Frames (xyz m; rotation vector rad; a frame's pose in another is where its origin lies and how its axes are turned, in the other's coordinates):
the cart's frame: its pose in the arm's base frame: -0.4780 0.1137 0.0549 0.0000 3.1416 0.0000
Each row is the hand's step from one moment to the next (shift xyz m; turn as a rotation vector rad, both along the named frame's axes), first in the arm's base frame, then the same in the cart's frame.
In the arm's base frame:
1: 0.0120 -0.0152 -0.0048 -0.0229 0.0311 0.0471
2: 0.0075 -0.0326 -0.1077 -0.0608 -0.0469 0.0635
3: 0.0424 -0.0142 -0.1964 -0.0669 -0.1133 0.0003
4: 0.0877 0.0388 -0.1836 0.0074 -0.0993 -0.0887
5: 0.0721 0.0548 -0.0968 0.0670 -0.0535 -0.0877
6: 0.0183 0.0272 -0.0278 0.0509 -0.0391 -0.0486
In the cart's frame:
1: -0.0120 -0.0152 0.0048 0.0229 0.0311 -0.0471
2: -0.0075 -0.0326 0.1077 0.0608 -0.0469 -0.0635
3: -0.0424 -0.0142 0.1964 0.0669 -0.1133 -0.0003
4: -0.0877 0.0388 0.1836 -0.0074 -0.0993 0.0887
5: -0.0721 0.0548 0.0968 -0.0670 -0.0535 0.0877
6: -0.0183 0.0272 0.0278 -0.0509 -0.0391 0.0486

